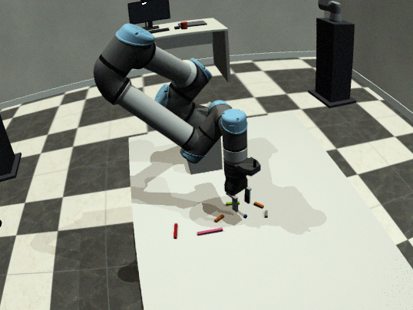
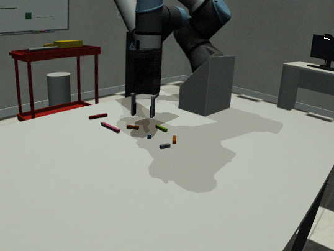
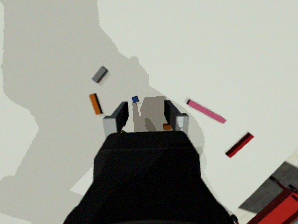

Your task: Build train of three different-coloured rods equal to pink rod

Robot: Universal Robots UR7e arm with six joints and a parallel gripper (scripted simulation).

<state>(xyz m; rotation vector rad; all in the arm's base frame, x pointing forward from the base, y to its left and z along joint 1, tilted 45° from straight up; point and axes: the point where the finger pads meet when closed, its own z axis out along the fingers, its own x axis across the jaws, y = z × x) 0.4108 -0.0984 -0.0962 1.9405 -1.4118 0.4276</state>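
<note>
My hand is 80 mm above the blue rod, 20 mm to the right of it and 10 mm past it. Also, from my hand: grey rod 90 mm to the left, 80 mm below, 10 mm ahead; pink rod 120 mm to the right, 80 mm below, 20 mm ahead; lime rod 90 mm behind, 80 mm below.
</note>
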